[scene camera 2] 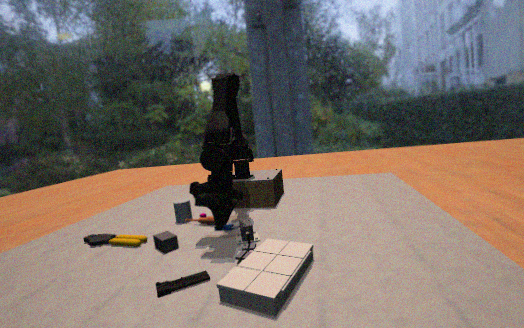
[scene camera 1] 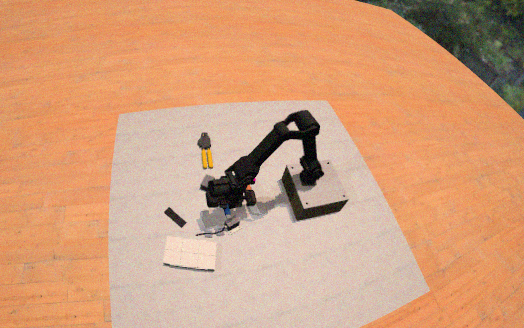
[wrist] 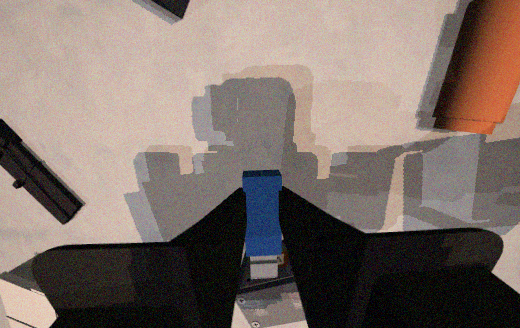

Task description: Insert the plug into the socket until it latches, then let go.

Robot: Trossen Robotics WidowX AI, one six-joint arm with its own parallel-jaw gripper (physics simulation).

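Where they show: gripper, fingertip midpoint: (scene camera 2: 221, 229) (scene camera 1: 225, 208) (wrist: 261, 194); arm's base at its link origin: (scene camera 2: 243, 177) (scene camera 1: 307, 179).
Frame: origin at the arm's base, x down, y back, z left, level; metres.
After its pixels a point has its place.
Observation:
My gripper (scene camera 1: 226, 206) @[x 0.073, y -0.337, z 0.096 m] (scene camera 2: 220, 227) @[x 0.073, y -0.337, z 0.096 m] (wrist: 261, 194) @[x 0.073, y -0.337, z 0.096 m] is shut on the blue plug (scene camera 1: 227, 211) @[x 0.062, y -0.332, z 0.117 m] (scene camera 2: 228, 227) @[x 0.065, y -0.341, z 0.123 m] (wrist: 263, 220) @[x 0.063, y -0.333, z 0.106 m], above the mat. The plug's light metal end (wrist: 263, 268) @[x 0.064, y -0.328, z 0.138 m] points toward the socket in the wrist view. The socket is a small black block (scene camera 1: 232, 223) @[x 0.060, y -0.315, z 0.171 m] (scene camera 2: 247, 233) @[x 0.076, y -0.344, z 0.178 m] on a metal plate with screws (wrist: 272, 306) @[x 0.060, y -0.318, z 0.162 m]; a black cable runs from it. The fingers hide part of the socket in the wrist view. The metal end overlaps the socket's edge there; whether it is inside the opening cannot be told.
A white-topped tiled box (scene camera 1: 190, 253) @[x 0.070, y -0.474, z 0.295 m] (scene camera 2: 267, 266) @[x 0.070, y -0.494, z 0.293 m] lies near the socket. A black bar (scene camera 1: 175, 217) @[x 0.095, y -0.540, z 0.139 m] (scene camera 2: 183, 283) @[x 0.093, y -0.552, z 0.142 m] (wrist: 42, 175) @[x 0.096, y -0.525, z 0.129 m], a dark cube (scene camera 2: 166, 242) @[x 0.077, y -0.433, z -0.008 m], yellow-handled pliers (scene camera 1: 207, 158) @[x 0.086, y -0.411, z -0.168 m] (scene camera 2: 127, 240) @[x 0.086, y -0.433, z -0.155 m], an upright grey block (scene camera 2: 183, 212) @[x 0.068, y -0.235, z -0.115 m] and an orange handle (wrist: 480, 65) @[x 0.081, y -0.247, z 0.015 m] lie around.

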